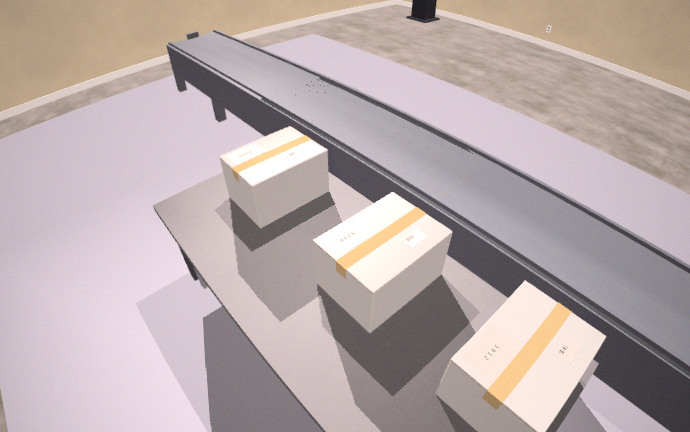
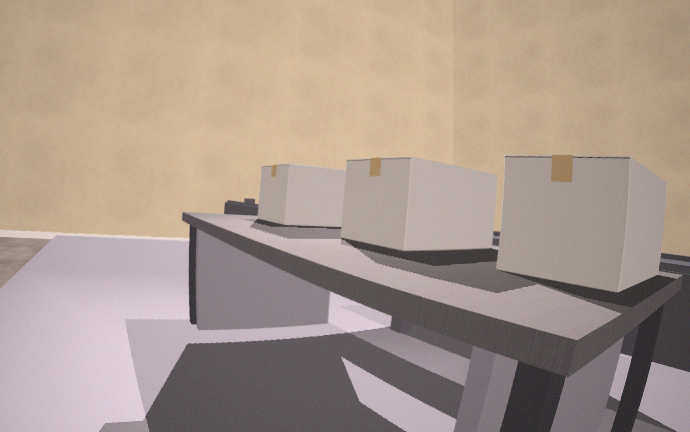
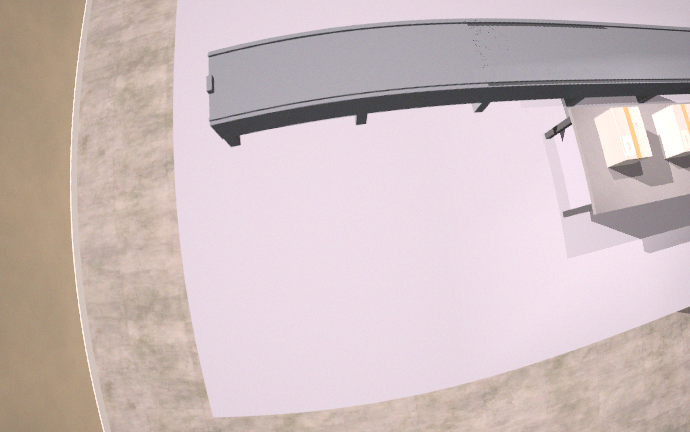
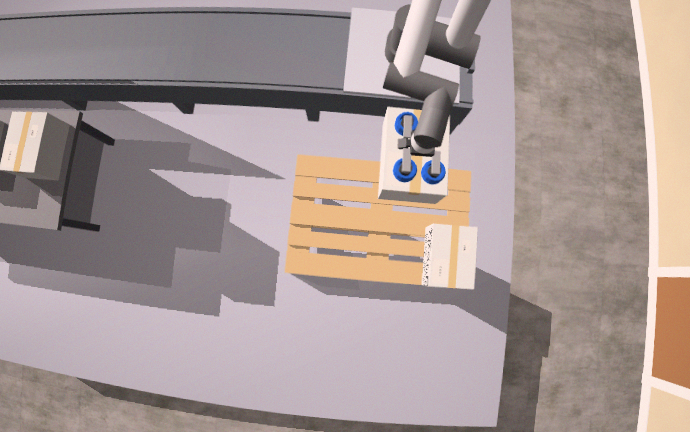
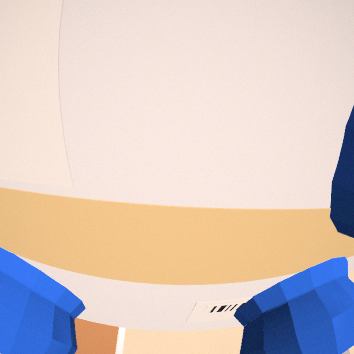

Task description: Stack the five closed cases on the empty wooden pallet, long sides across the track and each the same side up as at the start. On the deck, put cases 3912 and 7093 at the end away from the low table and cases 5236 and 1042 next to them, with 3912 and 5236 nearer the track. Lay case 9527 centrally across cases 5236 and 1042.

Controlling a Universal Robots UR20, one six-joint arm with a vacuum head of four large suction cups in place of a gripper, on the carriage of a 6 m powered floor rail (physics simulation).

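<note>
My vacuum head is shut on a white taped case, 1042 by elimination, its number hidden. It holds it level, long sides across the track, above the pallet's track-side edge. On the wooden pallet, a case, apparently 7093, sits at the far corner from table and track. On the low table stand case 3912, a middle case, apparently 5236, and a far case, number illegible, by elimination 9527.
The floor rail runs beside the table and the pallet. The arm's white carriage stands at the rail's end near the pallet. Gaps separate the three cases on the table. A dark post stands behind the rail.
</note>
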